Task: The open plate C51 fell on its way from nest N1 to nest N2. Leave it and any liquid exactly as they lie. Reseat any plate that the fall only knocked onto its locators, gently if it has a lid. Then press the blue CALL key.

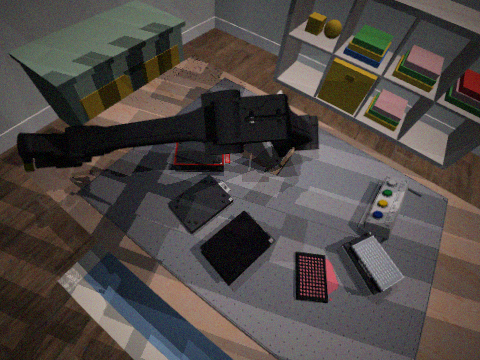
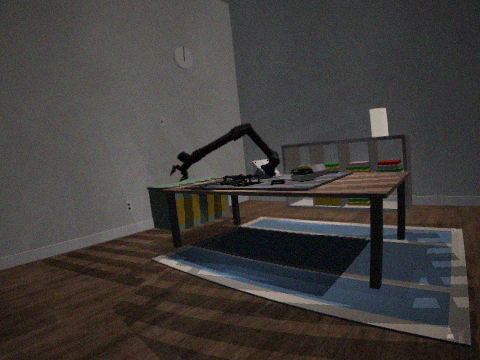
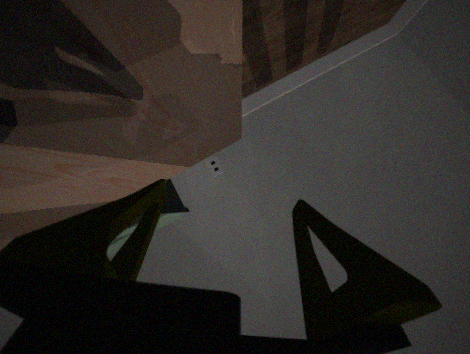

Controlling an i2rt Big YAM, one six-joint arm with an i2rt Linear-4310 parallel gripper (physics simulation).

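Frame: origin at the arm's base, x right, y ahead, z up, level; metres.
Where they show: gripper, between the fingertips: (image 1: 44, 163) (image 2: 174, 178) (image 3: 232, 196); arm's base, origin of its link: (image 2: 267, 170).
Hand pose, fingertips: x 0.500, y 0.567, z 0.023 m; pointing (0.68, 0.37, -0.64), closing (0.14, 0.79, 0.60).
Note:
Things, the pixels of their centre, and the offset from my fingertips. "*": a spot on its surface instead. Level surfaces: height alone.
- dark plate with pink wells, middle of its body: (image 1: 311, 276) dz -0.067, dx -0.819, dy -0.224 m
- pink puddle, middle of its body: (image 1: 331, 283) dz -0.073, dx -0.878, dy -0.243 m
- pale plate, middle of its body: (image 1: 377, 261) dz +0.002, dx -0.938, dy -0.339 m
- dark base, a spot on its surface: (image 1: 361, 270) * dz -0.019, dx -0.917, dy -0.302 m
- black rectangular unit, middle of its body: (image 1: 236, 246) (image 2: 246, 180) dz -0.044, dx -0.603, dy -0.163 m
- dark grey unit, middle of its body: (image 1: 200, 201) (image 2: 233, 181) dz -0.060, dx -0.431, dy -0.213 m
- red-rimmed dark unit, middle of its body: (image 1: 200, 153) dz -0.051, dx -0.312, dy -0.350 m
- blue key, a spot on its surface: (image 1: 377, 215) * dz -0.005, dx -0.899, dy -0.481 m
- pale key box, middle of its body: (image 1: 387, 205) (image 2: 314, 170) dz -0.032, dx -0.928, dy -0.561 m
- grey mat, height of its surface: dz -0.074 m
A dark plate with pink wells (image 1: 311, 276), likely C51, lies on the mat beside a pink puddle (image 1: 333, 280). A pale plate (image 1: 378, 262) sits offset on a dark base (image 1: 361, 270); I cannot tell whether it is tilted. A black rectangular unit (image 1: 237, 247), a dark grey unit (image 1: 200, 204) and a red-rimmed dark unit (image 1: 199, 164) stand further left; their labels are unreadable. The blue key (image 1: 377, 215) is at the near end of the pale key box (image 1: 389, 216). My gripper (image 2: 178, 175) (image 3: 232, 196) is open and empty, beyond the table's left side, far from the plates.
The arm (image 1: 165, 131) (image 2: 215, 144) stretches over the back left of the grey mat (image 1: 380, 320), partly covering the red-rimmed unit. A white panel (image 2: 262, 165) stands near the arm's base. A green-topped cabinet (image 1: 100, 42) stands at the left, and a shelf unit (image 1: 284, 52) at the back.

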